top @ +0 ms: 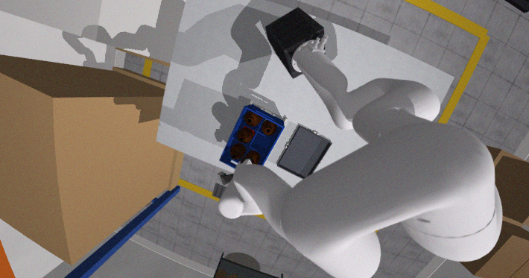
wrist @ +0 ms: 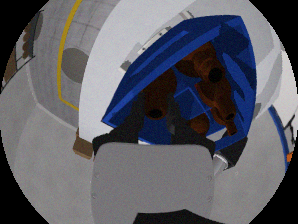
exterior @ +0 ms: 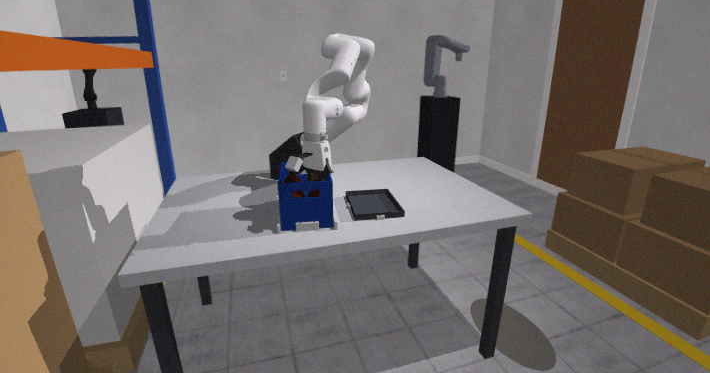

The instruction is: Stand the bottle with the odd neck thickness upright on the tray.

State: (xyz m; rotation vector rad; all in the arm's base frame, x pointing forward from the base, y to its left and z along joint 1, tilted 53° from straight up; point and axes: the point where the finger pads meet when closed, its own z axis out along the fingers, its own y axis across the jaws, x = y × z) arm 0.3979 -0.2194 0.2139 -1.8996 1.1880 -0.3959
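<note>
My hand is 19 cm past the glass bottle, 7 cm to the left of it and 7 cm above it. The rest, counted from my hand: blue crate: 9 cm behind, 7 cm below, 3 cm to the right; dark tray: 24 cm to the left, 15 cm below, 10 cm behind.
</note>
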